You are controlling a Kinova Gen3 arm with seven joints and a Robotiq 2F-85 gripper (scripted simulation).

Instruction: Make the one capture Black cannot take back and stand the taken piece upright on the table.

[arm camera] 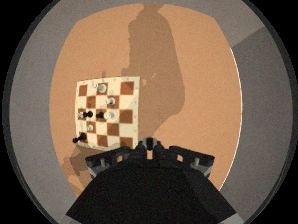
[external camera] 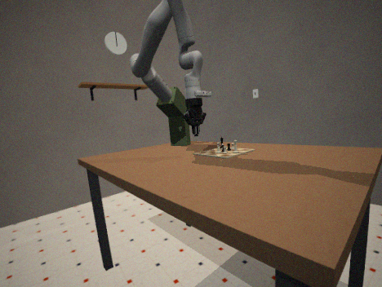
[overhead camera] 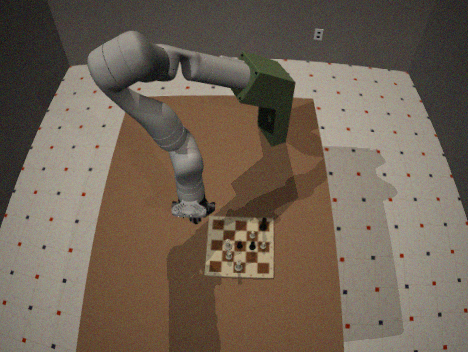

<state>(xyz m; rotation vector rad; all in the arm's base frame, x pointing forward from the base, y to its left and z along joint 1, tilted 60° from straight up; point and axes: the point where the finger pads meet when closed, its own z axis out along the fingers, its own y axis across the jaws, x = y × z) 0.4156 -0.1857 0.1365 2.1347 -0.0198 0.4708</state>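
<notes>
Right now my hand is 130 mm to the right of the chessboard, 120 mm above it and 70 mm short of it. The rest, counted from my hand: tall black piece 220 mm to the left, 90 mm below, 10 mm ahead.
</notes>
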